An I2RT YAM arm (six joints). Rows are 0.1 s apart.
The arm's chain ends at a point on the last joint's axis. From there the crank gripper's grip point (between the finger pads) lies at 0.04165 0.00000 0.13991 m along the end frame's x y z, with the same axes.
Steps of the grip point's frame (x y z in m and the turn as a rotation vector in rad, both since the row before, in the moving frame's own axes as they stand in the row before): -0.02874, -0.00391, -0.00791, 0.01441, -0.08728, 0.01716; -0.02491, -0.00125, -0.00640, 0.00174, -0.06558, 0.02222; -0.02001, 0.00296, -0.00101, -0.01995, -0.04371, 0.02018; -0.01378, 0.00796, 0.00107, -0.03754, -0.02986, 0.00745; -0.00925, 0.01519, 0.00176, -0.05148, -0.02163, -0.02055; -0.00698, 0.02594, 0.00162, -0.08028, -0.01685, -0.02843; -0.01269, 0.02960, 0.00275, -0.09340, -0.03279, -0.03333; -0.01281, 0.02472, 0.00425, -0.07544, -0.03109, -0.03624
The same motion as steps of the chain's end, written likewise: -0.01640, -0.00248, -0.01100, 0.01441, -0.08728, 0.01716; -0.01564, -0.00183, -0.00883, 0.00174, -0.06558, 0.02222; -0.01382, -0.00063, -0.00266, -0.01995, -0.04371, 0.02018; -0.00956, 0.00239, -0.00001, -0.03754, -0.02986, 0.00745; -0.00628, 0.00879, 0.00106, -0.05148, -0.02163, -0.02055; -0.00476, 0.01584, 0.00134, -0.08028, -0.01685, -0.02843; -0.00828, 0.01780, 0.00201, -0.09340, -0.03279, -0.03333; -0.00861, 0.01556, 0.00337, -0.07544, -0.03109, -0.03624
